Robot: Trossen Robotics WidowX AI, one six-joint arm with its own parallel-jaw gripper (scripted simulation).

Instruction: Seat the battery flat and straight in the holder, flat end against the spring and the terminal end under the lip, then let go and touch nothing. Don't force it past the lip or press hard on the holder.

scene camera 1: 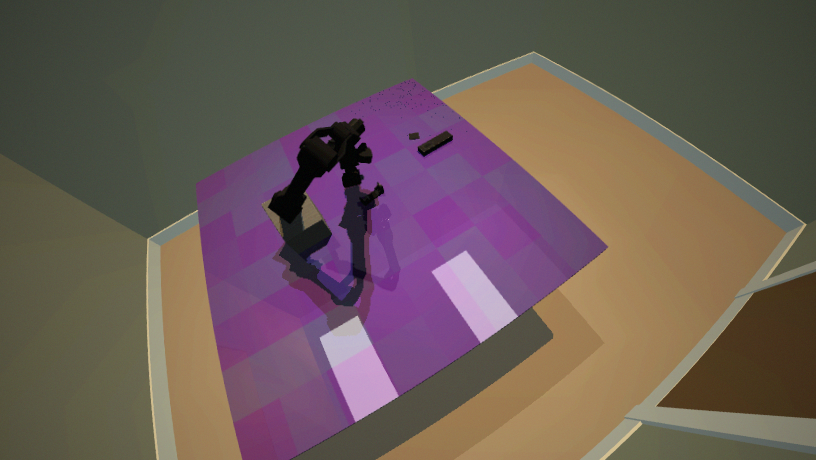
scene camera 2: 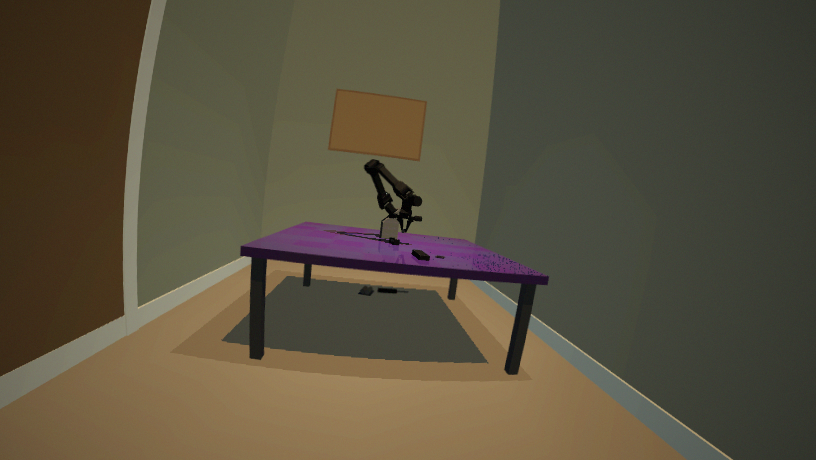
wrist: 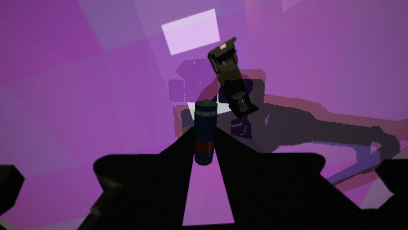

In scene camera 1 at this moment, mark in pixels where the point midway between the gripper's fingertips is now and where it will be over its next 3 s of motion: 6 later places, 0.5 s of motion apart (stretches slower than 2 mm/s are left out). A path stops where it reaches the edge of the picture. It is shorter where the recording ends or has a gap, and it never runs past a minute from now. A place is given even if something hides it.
The gripper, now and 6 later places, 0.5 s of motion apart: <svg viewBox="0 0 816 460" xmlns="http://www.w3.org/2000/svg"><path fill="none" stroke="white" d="M355 180L367 182L370 184L373 186L374 187L374 188L374 189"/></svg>
